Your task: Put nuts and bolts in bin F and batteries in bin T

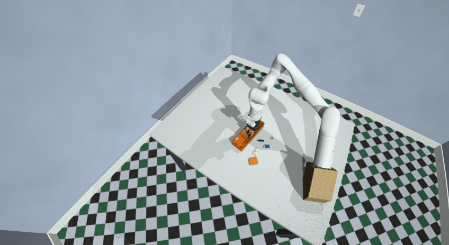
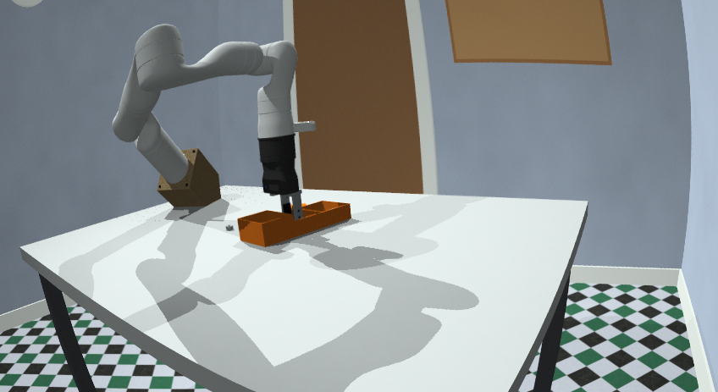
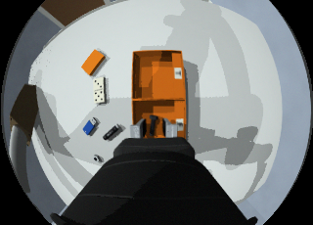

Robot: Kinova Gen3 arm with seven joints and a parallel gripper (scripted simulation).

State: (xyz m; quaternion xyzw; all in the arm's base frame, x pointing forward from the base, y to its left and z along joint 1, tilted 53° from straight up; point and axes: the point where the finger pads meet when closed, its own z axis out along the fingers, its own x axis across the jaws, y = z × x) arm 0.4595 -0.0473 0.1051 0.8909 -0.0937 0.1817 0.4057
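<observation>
My hand is 1 cm short of the orange bin and 1 cm above it. Round my hand: bolt (2 cm below); then white dotted block (8 cm behind, 10 cm to the left, 3 cm below); then black cylinder (9 cm behind, 1 cm to the left, 3 cm below).
</observation>
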